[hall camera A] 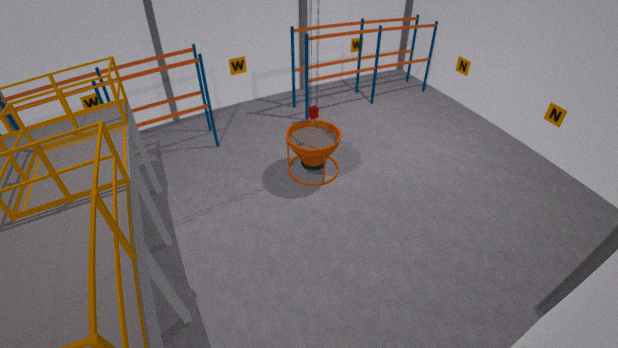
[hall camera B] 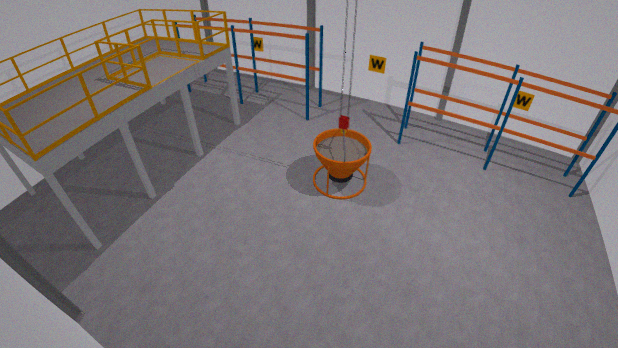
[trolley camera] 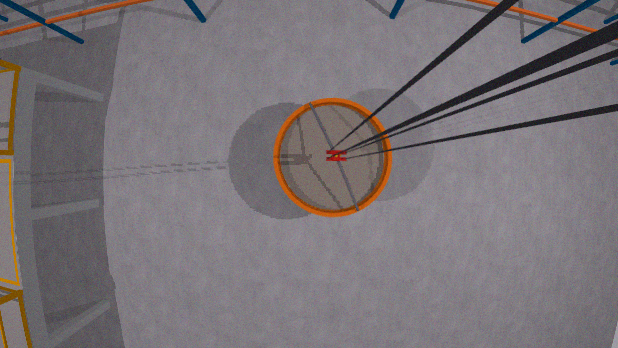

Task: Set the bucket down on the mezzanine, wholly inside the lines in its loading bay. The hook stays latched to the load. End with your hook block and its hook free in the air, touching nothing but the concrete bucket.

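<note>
The orange concrete bucket (hall camera A: pixel 313 153) (hall camera B: pixel 342 165) (trolley camera: pixel 277 157) is upright, with a round base ring, away from the mezzanine; whether its ring touches the floor I cannot tell. My red hook block (hall camera A: pixel 313 112) (hall camera B: pixel 344 122) (trolley camera: pixel 336 155) is above the bucket's middle, with the small hook under it latched to the bucket's bail. The ropes rise from the block. The raised grey mezzanine (hall camera A: pixel 45 265) (hall camera B: pixel 175 81) (trolley camera: pixel 26 200) is on the left. Yellow lines of the loading bay (hall camera B: pixel 182 55) (trolley camera: pixel 5 160) show on its deck.
Yellow guardrails (hall camera A: pixel 93 250) (hall camera B: pixel 82 90) edge the mezzanine, with a railed frame inside in hall camera B. Grey legs (hall camera B: pixel 137 160) stand under it. Blue and orange racks (hall camera A: pixel 306 75) (hall camera B: pixel 307 75) stand along the far wall, one on each side of the bucket in hall camera B.
</note>
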